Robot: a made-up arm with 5 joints.
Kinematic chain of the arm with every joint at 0, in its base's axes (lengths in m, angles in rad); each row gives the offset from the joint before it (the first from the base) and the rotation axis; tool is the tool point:
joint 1: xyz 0 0 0.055 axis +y
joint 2: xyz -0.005 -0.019 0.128 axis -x
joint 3: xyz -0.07 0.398 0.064 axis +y
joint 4: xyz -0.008 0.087 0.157 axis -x
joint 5: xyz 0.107 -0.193 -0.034 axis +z
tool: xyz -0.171 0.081 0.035
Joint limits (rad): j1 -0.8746..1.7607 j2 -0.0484..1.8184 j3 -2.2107..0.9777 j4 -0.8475..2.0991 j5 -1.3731..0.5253
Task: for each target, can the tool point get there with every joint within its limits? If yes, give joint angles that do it. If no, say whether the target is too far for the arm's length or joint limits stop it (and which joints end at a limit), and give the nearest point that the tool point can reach.
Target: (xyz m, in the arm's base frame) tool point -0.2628 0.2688 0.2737
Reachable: yes | joints 1.1721 1.0320 -1.0958 0.5896 -0.0010
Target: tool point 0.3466 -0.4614 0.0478
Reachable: no: joint limits stop it (at a limit: joint 1, joint 2, joint 3, joint 4, joint 5) | nearest point 0.3466 -0.1089 -0.0641 | short by 0.370 m
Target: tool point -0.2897 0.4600 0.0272
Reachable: yes | joints -0.0893 0.7122 -0.6995 1.1929 -0.0447
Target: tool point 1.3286 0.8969 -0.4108
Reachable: no: too far | nearest point 0.5530 0.5380 -0.0607 | short by 0.924 m
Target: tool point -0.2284 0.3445 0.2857
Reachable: yes | joints 1.5238 1.0417 -1.6521 0.3897 -1.0742
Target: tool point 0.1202 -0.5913 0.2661
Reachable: no: joint limits stop it (at a limit: joint 1, joint 2, joint 3, joint 5) | nearest point -0.1051 -0.2920 0.3521 | short by 0.384 m
